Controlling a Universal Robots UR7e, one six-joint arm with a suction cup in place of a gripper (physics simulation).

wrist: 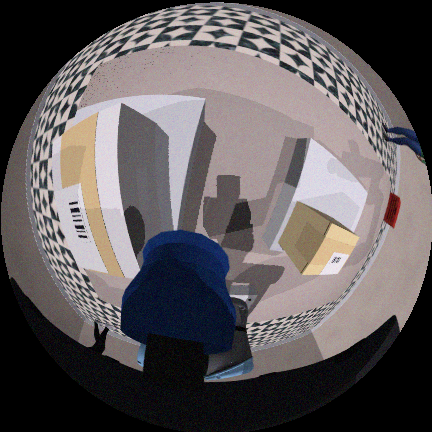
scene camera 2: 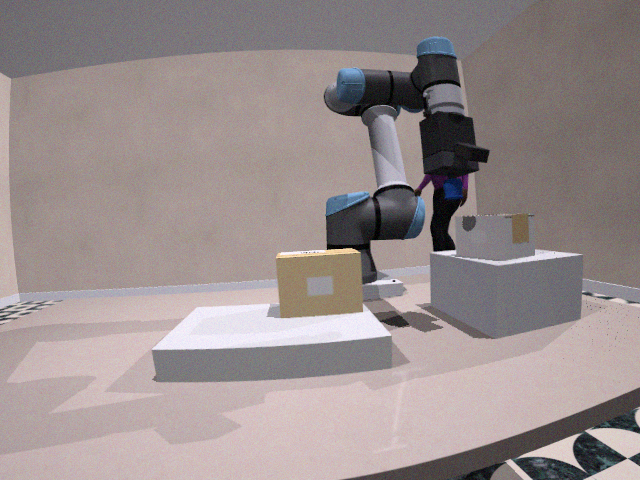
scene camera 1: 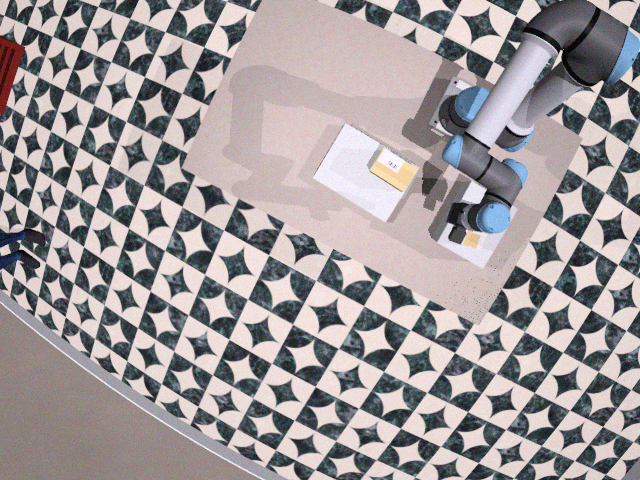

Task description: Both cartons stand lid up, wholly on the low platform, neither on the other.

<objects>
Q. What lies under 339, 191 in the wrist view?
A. A low platform.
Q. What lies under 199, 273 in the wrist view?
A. The suction cup.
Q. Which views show the taller block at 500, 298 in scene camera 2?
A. The wrist view, scene camera 2 and scene camera 1: all of them.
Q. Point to a taller block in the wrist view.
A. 178, 119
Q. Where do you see a taller block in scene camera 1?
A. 479, 257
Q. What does the suction cup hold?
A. Nothing.
</objects>
